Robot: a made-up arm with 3 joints. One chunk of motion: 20 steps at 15 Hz.
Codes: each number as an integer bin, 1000 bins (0 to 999) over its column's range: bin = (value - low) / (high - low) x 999, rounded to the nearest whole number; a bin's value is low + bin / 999 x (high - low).
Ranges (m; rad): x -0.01..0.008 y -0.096..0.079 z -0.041..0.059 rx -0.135..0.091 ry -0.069..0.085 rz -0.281..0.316
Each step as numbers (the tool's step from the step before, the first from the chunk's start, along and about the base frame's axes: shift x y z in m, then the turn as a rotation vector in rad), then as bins.
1 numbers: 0.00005 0.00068 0.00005 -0.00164 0.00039 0.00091
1 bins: 558 552 410 589 450 472
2 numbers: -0.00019 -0.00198 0.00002 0.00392 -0.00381 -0.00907
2 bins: 544 537 410 614 423 455
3 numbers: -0.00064 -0.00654 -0.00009 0.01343 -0.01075 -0.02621
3 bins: 519 511 409 656 378 426
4 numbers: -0.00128 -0.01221 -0.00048 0.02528 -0.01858 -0.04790
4 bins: 484 478 405 708 327 390
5 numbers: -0.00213 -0.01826 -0.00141 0.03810 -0.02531 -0.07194
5 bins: 437 444 396 765 283 350
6 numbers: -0.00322 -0.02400 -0.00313 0.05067 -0.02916 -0.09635
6 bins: 376 411 378 821 258 309
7 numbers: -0.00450 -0.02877 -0.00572 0.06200 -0.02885 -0.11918
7 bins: 305 384 352 871 260 271
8 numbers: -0.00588 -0.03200 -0.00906 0.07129 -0.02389 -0.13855
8 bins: 229 365 319 912 293 238
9 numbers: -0.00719 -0.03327 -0.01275 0.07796 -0.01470 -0.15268
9 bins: 156 358 282 941 352 215
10 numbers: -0.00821 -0.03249 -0.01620 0.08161 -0.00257 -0.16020
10 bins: 99 363 248 957 431 202
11 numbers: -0.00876 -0.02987 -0.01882 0.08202 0.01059 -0.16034
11 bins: 69 378 222 959 516 202
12 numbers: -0.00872 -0.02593 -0.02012 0.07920 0.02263 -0.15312
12 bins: 71 400 209 947 594 214
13 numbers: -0.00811 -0.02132 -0.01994 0.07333 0.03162 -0.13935
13 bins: 105 426 210 921 653 237
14 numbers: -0.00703 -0.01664 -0.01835 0.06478 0.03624 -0.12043
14 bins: 165 453 226 883 683 269
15 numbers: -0.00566 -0.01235 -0.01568 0.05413 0.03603 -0.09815
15 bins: 241 478 253 836 681 306
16 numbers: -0.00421 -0.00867 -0.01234 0.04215 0.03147 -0.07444
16 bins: 321 499 286 783 652 346
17 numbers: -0.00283 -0.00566 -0.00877 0.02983 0.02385 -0.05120
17 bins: 398 516 322 729 602 385
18 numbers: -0.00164 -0.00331 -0.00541 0.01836 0.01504 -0.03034
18 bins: 464 529 356 678 545 419
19 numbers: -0.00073 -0.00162 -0.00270 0.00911 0.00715 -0.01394
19 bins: 514 539 383 637 494 447
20 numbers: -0.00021 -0.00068 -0.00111 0.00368 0.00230 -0.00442
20 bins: 543 544 399 613 463 463
